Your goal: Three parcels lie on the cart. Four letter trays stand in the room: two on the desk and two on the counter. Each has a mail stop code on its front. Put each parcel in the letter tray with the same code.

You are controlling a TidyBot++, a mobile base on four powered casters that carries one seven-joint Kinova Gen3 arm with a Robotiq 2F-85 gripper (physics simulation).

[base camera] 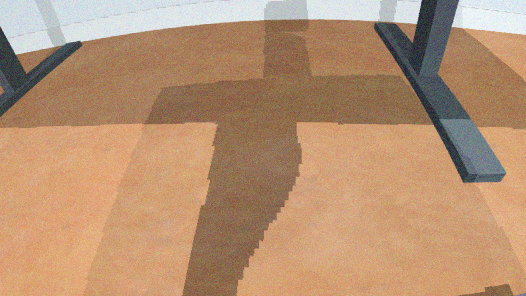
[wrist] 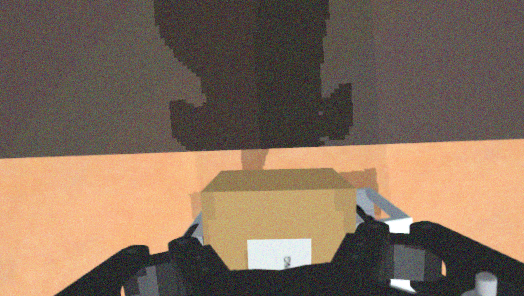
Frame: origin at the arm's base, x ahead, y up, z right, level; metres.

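Seen in the pictures: gripper, between the fingertips: (wrist: 277, 226).
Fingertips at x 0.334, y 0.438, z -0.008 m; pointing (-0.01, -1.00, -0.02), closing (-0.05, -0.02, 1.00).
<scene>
Offsets run from my fingertips to a thing's middle. "*": to the spot under its first point. Level surfaces: height alone.
My gripper (wrist: 277, 226) is shut on a tan cardboard parcel @(dx -0.015, dy +0.019, dz -0.001 m) (wrist: 279, 215), at the lower middle of the wrist view. The parcel has a white label @(* dx +0.006, dy +0.044, dz -0.002 m) (wrist: 272, 250), mostly hidden by the gripper; a small part of its print shows and the code cannot be read. The parcel is held up above the floor. A dark grey top @(dy -0.115 m) (wrist: 75, 80), which looks like the desk's, fills the upper part of the wrist view, beyond the parcel, with the arm's shadow on it. No letter tray shows in either view.
In the base camera view, a dark desk leg @(* dx +0.334, dy -0.713, dz +0.388 m) (base camera: 435, 40) with a long foot (base camera: 472, 147) stands at the right. Another foot @(* dx +0.609, dy -0.822, dz -0.788 m) (base camera: 47, 70) shows at the upper left. A pale wall (base camera: 200, 12) is behind. Pale grey edges (wrist: 385, 204) show beside the parcel, low in the wrist view.
</scene>
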